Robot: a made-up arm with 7 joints.
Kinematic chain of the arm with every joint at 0, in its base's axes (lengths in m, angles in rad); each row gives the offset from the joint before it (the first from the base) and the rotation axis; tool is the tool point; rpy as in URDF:
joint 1: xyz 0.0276 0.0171 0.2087 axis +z
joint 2: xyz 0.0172 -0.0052 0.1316 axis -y
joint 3: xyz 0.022 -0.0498 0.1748 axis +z
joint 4: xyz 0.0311 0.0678 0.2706 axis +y
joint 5: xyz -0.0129 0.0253 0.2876 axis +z
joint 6: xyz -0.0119 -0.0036 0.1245 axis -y
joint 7: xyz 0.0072 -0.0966 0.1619 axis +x
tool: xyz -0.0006 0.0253 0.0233 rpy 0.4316 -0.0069 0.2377
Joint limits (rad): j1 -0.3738..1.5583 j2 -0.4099..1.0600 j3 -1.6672..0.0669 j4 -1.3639..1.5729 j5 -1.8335..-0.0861 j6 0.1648..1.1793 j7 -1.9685..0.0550
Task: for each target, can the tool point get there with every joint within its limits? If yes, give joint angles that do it. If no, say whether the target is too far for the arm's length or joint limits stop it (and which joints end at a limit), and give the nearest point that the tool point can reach.
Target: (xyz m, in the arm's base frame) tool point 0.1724 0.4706 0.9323
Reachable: yes | joints -0.1021 -0.1212 -1.0849 -1.0162 -1.2575 1.0792 -0.1498
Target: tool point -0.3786 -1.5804 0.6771
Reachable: no: too far | nearest point -0.2075 -0.9074 0.6357 | short by 0.696 m
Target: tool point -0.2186 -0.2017 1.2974
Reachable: yes | joints 1.0466 0.3875 -0.1596 0.1283 -1.3637 0.5015 -0.7241
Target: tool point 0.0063 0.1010 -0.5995
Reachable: no: joint limits stop it (at a limit: joint 1, joint 2, joint 3, joint 4, joint 6, joint 7) | nearest point -0.4414 0.2256 0.0926 | short by 0.834 m
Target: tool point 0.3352 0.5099 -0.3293
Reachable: no: joint limits stop it (at a limit: joint 1, joint 2, joint 4, joint 6, joint 7) | nearest point -0.2599 0.4730 0.2328 | short by 0.819 m
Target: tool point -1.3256 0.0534 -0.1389
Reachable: no: too far | nearest point -0.8094 0.0396 0.2407 | short by 0.641 m
